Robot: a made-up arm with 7 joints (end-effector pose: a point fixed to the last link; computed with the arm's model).
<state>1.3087 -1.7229 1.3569 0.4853 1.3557 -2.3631 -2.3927</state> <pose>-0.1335 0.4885 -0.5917 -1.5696 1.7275 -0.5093</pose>
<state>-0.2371 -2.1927 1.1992 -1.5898 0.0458 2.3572 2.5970</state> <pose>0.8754 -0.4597 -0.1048 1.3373 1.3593 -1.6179</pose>
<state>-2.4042 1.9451 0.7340 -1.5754 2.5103 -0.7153 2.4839</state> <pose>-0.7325 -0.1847 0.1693 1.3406 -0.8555 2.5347</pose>
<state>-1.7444 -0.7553 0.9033 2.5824 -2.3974 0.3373 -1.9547</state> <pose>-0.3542 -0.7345 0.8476 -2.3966 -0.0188 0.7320</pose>
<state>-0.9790 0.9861 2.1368 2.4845 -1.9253 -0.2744 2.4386</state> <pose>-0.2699 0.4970 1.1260 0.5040 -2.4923 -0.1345</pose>
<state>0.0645 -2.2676 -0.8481 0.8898 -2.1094 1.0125 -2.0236</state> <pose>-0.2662 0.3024 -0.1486 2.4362 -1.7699 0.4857</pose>
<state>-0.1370 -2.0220 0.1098 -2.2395 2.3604 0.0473 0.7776</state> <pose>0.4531 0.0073 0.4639 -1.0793 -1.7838 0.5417</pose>
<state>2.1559 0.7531 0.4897 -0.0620 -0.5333 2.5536 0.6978</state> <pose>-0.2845 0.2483 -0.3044 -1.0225 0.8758 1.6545</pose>
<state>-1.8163 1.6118 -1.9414 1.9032 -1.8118 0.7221 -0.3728</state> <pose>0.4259 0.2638 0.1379 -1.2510 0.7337 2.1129</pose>
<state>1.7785 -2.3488 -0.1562 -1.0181 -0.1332 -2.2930 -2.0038</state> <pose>0.4757 0.1432 -0.5521 -0.7532 0.7173 -1.9806</pose>
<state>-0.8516 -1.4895 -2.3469 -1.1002 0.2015 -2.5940 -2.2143</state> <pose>0.1632 -0.4685 -0.2215 -1.2176 -1.4368 0.8069</pose>
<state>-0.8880 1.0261 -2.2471 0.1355 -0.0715 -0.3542 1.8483</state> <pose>0.2760 -0.2817 -0.1121 1.3157 0.8060 -2.6931</pose>
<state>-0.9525 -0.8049 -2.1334 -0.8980 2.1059 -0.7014 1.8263</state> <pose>-0.7478 -0.3409 0.5937 1.0825 -0.0955 2.5192</pose>
